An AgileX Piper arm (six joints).
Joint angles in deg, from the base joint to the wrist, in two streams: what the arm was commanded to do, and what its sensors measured. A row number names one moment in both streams.
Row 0, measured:
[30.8, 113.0, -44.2, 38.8, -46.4, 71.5]
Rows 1 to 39, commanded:
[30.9, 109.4, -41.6, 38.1, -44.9, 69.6]
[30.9, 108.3, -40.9, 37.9, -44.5, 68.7]
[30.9, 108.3, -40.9, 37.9, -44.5, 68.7]
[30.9, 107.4, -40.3, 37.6, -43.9, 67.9]
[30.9, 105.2, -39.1, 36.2, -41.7, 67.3]
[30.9, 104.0, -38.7, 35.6, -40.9, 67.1]
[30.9, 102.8, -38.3, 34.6, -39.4, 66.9]
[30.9, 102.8, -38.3, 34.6, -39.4, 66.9]
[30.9, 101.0, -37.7, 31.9, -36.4, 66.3]
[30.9, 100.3, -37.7, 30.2, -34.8, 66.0]
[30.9, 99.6, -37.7, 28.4, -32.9, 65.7]
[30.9, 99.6, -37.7, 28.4, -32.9, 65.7]
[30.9, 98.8, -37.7, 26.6, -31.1, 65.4]
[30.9, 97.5, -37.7, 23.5, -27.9, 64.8]
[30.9, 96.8, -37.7, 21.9, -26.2, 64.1]
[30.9, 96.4, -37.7, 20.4, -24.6, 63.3]
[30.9, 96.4, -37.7, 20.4, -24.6, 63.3]
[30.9, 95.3, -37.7, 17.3, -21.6, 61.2]
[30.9, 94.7, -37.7, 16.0, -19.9, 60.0]
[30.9, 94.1, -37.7, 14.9, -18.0, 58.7]
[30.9, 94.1, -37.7, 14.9, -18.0, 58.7]
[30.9, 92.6, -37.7, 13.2, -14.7, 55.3]
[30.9, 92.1, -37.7, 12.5, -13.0, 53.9]
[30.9, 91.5, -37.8, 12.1, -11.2, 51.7]
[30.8, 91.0, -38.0, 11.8, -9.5, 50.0]
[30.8, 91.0, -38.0, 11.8, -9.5, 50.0]
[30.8, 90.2, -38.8, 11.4, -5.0, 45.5]
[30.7, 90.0, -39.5, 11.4, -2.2, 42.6]
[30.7, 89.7, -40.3, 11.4, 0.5, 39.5]
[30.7, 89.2, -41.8, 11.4, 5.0, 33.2]
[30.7, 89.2, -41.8, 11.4, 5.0, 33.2]
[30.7, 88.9, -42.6, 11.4, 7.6, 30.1]
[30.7, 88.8, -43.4, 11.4, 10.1, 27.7]
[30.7, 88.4, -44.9, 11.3, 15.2, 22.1]
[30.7, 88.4, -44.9, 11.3, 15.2, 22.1]
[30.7, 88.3, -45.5, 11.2, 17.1, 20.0]
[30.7, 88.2, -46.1, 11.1, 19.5, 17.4]
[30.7, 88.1, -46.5, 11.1, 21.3, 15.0]
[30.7, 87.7, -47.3, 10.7, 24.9, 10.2]
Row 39, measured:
[30.8, 88.6, -46.0, 11.8, 19.0, 18.0]
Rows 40 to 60, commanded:
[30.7, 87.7, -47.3, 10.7, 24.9, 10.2]
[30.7, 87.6, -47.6, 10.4, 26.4, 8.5]
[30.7, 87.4, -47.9, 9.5, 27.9, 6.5]
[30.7, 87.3, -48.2, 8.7, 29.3, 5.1]
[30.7, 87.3, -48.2, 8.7, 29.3, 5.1]
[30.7, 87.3, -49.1, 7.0, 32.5, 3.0]
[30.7, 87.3, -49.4, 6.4, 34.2, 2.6]
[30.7, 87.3, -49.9, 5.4, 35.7, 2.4]
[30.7, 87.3, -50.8, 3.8, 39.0, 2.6]
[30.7, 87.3, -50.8, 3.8, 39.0, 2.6]
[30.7, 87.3, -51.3, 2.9, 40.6, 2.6]
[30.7, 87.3, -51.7, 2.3, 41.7, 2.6]
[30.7, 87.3, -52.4, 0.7, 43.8, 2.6]
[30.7, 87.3, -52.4, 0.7, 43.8, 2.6]
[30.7, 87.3, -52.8, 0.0, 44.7, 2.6]
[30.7, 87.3, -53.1, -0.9, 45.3, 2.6]
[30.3, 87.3, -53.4, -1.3, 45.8, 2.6]
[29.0, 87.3, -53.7, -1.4, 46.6, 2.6]
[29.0, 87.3, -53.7, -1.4, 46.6, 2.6]
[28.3, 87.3, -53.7, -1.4, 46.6, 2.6]
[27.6, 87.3, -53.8, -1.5, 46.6, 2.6]
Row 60, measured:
[29.5, 87.5, -53.3, -0.4, 45.3, 3.1]
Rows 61 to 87, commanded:
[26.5, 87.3, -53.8, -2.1, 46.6, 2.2]
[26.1, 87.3, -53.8, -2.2, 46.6, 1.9]
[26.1, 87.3, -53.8, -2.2, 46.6, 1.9]
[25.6, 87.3, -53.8, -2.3, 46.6, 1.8]
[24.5, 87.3, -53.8, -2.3, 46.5, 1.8]
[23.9, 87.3, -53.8, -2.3, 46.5, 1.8]
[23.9, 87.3, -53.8, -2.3, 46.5, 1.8]
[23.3, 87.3, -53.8, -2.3, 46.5, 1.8]
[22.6, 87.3, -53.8, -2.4, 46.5, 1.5]
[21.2, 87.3, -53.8, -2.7, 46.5, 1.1]
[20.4, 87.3, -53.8, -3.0, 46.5, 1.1]
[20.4, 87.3, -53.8, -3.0, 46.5, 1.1]
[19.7, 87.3, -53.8, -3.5, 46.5, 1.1]
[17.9, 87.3, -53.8, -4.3, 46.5, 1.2]
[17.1, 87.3, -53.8, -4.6, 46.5, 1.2]
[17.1, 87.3, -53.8, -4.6, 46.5, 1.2]
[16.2, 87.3, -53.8, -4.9, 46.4, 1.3]
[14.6, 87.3, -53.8, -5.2, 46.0, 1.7]
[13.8, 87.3, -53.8, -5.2, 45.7, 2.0]
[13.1, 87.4, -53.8, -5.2, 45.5, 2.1]
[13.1, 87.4, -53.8, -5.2, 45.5, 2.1]
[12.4, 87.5, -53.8, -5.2, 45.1, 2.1]
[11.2, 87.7, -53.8, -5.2, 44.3, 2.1]
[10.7, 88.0, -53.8, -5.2, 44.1, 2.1]
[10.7, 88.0, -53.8, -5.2, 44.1, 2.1]
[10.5, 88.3, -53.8, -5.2, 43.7, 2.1]
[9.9, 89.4, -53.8, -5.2, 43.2, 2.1]
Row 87, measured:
[10.8, 88.1, -53.3, -4.8, 44.2, 2.2]
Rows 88 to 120, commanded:
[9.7, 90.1, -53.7, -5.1, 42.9, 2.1]
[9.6, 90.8, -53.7, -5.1, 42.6, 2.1]
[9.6, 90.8, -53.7, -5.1, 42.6, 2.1]
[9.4, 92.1, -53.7, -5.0, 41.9, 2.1]
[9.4, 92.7, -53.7, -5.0, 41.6, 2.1]
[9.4, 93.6, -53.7, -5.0, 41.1, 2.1]
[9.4, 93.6, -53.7, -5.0, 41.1, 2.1]
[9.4, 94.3, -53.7, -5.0, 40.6, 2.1]
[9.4, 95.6, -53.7, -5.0, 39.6, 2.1]
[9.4, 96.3, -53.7, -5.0, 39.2, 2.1]
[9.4, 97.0, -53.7, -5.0, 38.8, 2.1]
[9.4, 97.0, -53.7, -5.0, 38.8, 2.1]
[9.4, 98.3, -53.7, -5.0, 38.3, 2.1]
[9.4, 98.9, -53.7, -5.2, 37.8, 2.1]
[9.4, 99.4, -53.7, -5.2, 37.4, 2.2]
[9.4, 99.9, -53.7, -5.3, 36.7, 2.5]
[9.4, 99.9, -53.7, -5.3, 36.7, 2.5]
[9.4, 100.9, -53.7, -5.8, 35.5, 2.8]
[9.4, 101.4, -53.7, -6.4, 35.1, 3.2]
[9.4, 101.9, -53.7, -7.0, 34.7, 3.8]
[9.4, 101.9, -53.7, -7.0, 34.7, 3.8]
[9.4, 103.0, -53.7, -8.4, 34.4, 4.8]
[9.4, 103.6, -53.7, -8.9, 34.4, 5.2]
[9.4, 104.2, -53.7, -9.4, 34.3, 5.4]
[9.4, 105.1, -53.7, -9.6, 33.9, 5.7]
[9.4, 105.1, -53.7, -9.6, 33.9, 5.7]
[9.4, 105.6, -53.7, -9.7, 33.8, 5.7]
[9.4, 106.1, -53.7, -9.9, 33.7, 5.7]
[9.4, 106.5, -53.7, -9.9, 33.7, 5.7]
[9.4, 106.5, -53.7, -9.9, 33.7, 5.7]
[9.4, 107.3, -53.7, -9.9, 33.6, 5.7]
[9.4, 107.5, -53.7, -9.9, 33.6, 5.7]
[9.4, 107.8, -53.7, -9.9, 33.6, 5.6]
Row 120, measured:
[9.6, 107.0, -53.3, -9.2, 33.9, 5.6]
